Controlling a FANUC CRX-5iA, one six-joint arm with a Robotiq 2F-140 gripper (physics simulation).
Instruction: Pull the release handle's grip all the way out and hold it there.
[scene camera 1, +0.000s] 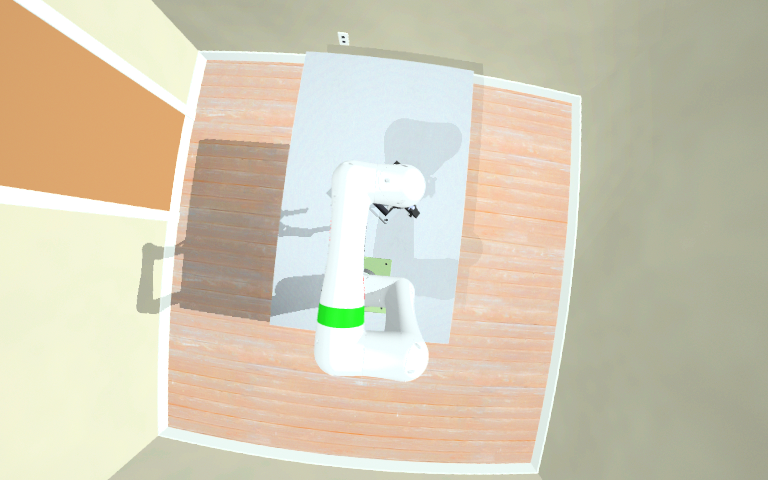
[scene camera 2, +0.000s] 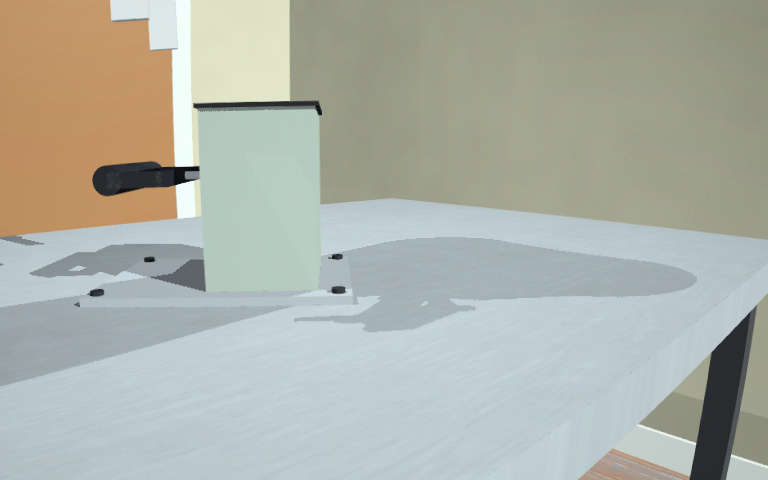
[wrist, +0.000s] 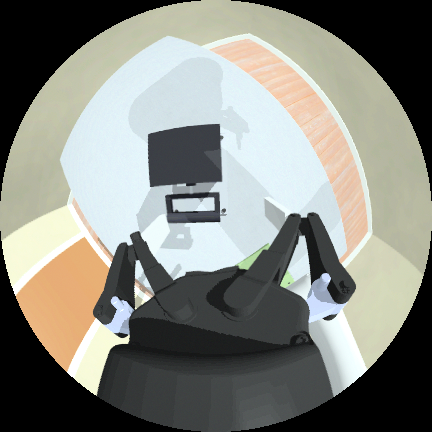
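Note:
The release handle's black grip (scene camera 2: 108, 180) (wrist: 193, 218) is a horizontal bar on a rectangular frame. It juts from the side of a pale green box (scene camera 2: 260, 198) with a dark lid (wrist: 185, 156). A short grey rod (scene camera 2: 192, 174) shows between frame and box. My gripper (wrist: 214, 214) (scene camera 1: 399, 210) is wide open and empty. In the wrist view the grip lies beyond the fingers, between the two pads and nearer the left one. In the second scene view light finger pads show at the top left, above the grip and apart from it. In the first scene view my arm hides the handle and box.
The box stands on a pale base plate (scene camera 2: 220, 298) with black bolts, on the light grey table (scene camera 2: 396, 396) (scene camera 1: 351, 101). My arm's green mounting plate (scene camera 1: 378, 264) (wrist: 255, 256) is on the same table. Walls stand beyond the table, and an orange panel (scene camera 1: 90, 113) is at the left.

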